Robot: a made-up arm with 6 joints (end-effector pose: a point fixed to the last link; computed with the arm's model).
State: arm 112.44 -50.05 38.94 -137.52 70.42 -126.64
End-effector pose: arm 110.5 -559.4 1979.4 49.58 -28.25 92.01
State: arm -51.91 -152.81 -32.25 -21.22 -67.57 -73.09
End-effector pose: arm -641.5 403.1 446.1 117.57 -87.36 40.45
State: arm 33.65 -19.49 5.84 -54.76 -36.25 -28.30
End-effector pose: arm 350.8 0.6 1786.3 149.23 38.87 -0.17
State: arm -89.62 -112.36 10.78 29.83 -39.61 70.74
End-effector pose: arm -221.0 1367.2 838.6 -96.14 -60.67 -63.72
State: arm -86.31 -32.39 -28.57 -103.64 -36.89 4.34
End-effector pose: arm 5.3 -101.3 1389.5 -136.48 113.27 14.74
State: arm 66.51 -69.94 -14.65 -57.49 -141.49 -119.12
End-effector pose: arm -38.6 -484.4 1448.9 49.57 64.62 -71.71
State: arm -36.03 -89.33 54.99 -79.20 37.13 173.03
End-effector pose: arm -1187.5 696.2 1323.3 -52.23 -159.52 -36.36
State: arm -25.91 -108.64 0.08 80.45 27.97 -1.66
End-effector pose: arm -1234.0 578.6 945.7 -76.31 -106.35 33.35
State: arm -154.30 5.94 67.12 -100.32 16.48 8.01
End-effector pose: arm -566.5 -241.9 2155.4 -23.20 -146.43 34.19
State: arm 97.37 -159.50 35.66 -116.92 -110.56 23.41
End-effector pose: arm 54.8 -1038.3 -128.6 25.40 60.79 -140.32
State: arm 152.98 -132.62 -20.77 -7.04 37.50 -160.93
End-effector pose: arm 1010.3 -228.2 638.1 45.17 -71.91 12.36
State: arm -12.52 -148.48 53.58 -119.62 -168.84 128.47
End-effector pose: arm -1127.8 311.7 -98.7 -162.52 39.64 11.41
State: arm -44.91 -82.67 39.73 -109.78 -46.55 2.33
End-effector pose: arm -791.7 815.8 1543.6 77.15 -18.63 101.81
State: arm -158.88 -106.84 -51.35 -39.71 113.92 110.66
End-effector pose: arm 432.8 405.1 863.0 132.80 19.66 23.64
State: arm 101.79 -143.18 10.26 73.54 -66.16 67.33
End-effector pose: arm 340.5 -1240.6 53.8 77.42 -60.84 21.92
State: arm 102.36 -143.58 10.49 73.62 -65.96 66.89
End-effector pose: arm 351.4 -1233.1 42.6 78.70 -60.74 21.72
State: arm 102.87 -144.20 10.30 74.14 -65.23 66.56
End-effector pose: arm 358.3 -1223.1 30.9 79.37 -60.93 20.94
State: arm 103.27 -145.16 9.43 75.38 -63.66 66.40
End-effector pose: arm 358.7 -1209.7 19.2 79.04 -61.58 19.22
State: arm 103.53 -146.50 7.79 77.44 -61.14 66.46
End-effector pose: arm 351.2 -1192.5 7.9 77.44 -62.76 16.50
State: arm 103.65 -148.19 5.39 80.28 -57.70 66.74
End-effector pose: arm 335.9 -1171.3 -1.7 74.46 -64.43 12.90
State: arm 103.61 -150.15 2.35 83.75 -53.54 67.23
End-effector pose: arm 313.2 -1146.4 -8.2 70.11 -66.48 8.73
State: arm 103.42 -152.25 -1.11 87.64 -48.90 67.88
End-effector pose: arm 284.7 -1118.8 -10.9 64.61 -68.76 4.29
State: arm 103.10 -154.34 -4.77 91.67 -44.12 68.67
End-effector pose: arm 252.8 -1089.6 -8.8 58.26 -71.06 -0.01
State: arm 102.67 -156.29 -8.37 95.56 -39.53 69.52
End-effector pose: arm 220.0 -1060.3 -2.8 51.58 -73.20 -3.90
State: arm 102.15 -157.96 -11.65 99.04 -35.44 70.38
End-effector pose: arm 188.5 -1033.2 6.2 45.10 -75.03 -7.18
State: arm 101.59 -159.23 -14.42 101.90 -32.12 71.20
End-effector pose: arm 160.8 -1010.7 17.1 39.32 -76.46 -9.71
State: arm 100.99 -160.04 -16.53 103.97 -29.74 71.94
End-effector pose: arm 137.9 -994.7 28.3 34.64 -77.46 -11.47
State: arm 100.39 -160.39 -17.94 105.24 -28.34 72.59
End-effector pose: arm 120.4 -986.2 39.0 31.24 -78.02 -12.53
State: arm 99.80 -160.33 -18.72 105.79 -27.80 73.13
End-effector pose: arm 107.6 -984.8 48.9 29.03 -78.24 -12.99
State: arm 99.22 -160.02 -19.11 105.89 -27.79 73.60
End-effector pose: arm 97.8 -987.9 58.2 27.59 -78.26 -13.08
